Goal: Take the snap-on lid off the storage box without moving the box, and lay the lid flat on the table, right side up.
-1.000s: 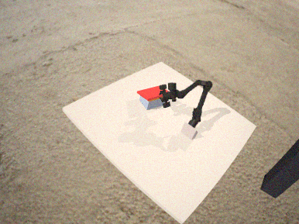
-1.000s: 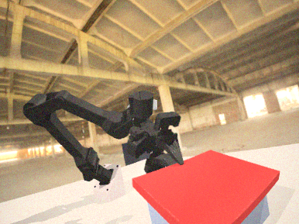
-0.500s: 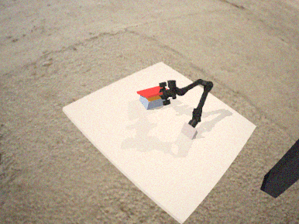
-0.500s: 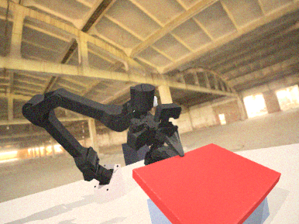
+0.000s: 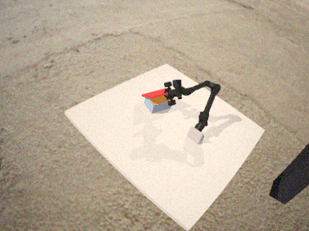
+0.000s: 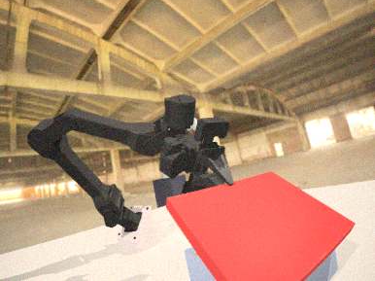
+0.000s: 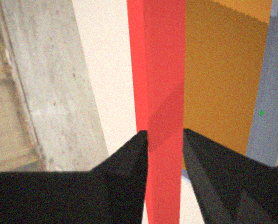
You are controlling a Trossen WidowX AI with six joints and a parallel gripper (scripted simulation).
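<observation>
Now: gripper tip 60 mm short of the red lid, 40 mm above it and 30 mm to the left of it. The rest, counted from my gripper tip: storage box (120 mm below, 40 mm ahead, 20 mm to the right).
</observation>
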